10 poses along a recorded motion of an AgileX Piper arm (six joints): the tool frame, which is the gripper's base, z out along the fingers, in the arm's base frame.
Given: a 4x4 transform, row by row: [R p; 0 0 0 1], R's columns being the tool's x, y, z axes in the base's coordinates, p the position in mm. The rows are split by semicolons.
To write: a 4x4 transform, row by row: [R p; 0 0 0 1], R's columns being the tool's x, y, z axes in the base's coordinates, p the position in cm. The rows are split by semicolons. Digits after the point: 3 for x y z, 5 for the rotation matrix.
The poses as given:
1: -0.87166 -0.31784 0.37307 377.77; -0.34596 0.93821 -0.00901 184.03; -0.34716 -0.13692 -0.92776 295.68; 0 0 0 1
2: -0.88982 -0.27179 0.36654 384.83; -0.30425 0.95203 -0.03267 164.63; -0.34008 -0.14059 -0.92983 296.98; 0 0 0 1
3: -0.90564 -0.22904 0.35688 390.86; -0.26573 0.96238 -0.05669 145.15; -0.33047 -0.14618 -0.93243 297.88; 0 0 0 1
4: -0.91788 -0.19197 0.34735 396.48; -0.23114 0.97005 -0.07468 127.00; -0.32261 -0.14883 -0.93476 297.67; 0 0 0 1
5: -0.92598 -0.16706 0.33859 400.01; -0.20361 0.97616 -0.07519 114.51; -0.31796 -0.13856 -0.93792 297.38; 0 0 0 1
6: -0.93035 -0.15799 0.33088 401.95; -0.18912 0.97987 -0.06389 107.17; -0.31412 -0.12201 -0.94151 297.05; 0 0 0 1
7: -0.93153 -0.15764 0.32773 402.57; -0.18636 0.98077 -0.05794 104.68; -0.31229 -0.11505 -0.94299 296.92; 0 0 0 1
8: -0.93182 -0.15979 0.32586 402.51; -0.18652 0.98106 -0.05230 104.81; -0.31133 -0.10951 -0.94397 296.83; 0 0 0 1
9: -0.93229 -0.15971 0.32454 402.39; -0.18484 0.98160 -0.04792 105.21; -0.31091 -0.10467 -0.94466 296.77; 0 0 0 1
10: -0.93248 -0.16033 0.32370 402.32; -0.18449 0.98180 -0.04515 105.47; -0.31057 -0.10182 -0.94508 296.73; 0 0 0 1
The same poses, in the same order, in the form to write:
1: -0.87166 -0.31784 0.37307 37.777; -0.34596 0.93821 -0.00901 18.403; -0.34716 -0.13692 -0.92776 29.568; 0 0 0 1
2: -0.88982 -0.27179 0.36654 38.483; -0.30425 0.95203 -0.03267 16.463; -0.34008 -0.14059 -0.92983 29.698; 0 0 0 1
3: -0.90564 -0.22904 0.35688 39.086; -0.26573 0.96238 -0.05669 14.515; -0.33047 -0.14618 -0.93243 29.788; 0 0 0 1
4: -0.91788 -0.19197 0.34735 39.648; -0.23114 0.97005 -0.07468 12.700; -0.32261 -0.14883 -0.93476 29.767; 0 0 0 1
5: -0.92598 -0.16706 0.33859 40.001; -0.20361 0.97616 -0.07519 11.451; -0.31796 -0.13856 -0.93792 29.738; 0 0 0 1
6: -0.93035 -0.15799 0.33088 40.195; -0.18912 0.97987 -0.06389 10.717; -0.31412 -0.12201 -0.94151 29.705; 0 0 0 1
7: -0.93153 -0.15764 0.32773 40.257; -0.18636 0.98077 -0.05794 10.468; -0.31229 -0.11505 -0.94299 29.692; 0 0 0 1
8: -0.93182 -0.15979 0.32586 40.251; -0.18652 0.98106 -0.05230 10.481; -0.31133 -0.10951 -0.94397 29.683; 0 0 0 1
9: -0.93229 -0.15971 0.32454 40.239; -0.18484 0.98160 -0.04792 10.521; -0.31091 -0.10467 -0.94466 29.677; 0 0 0 1
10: -0.93248 -0.16033 0.32370 40.232; -0.18449 0.98180 -0.04515 10.547; -0.31057 -0.10182 -0.94508 29.673; 0 0 0 1
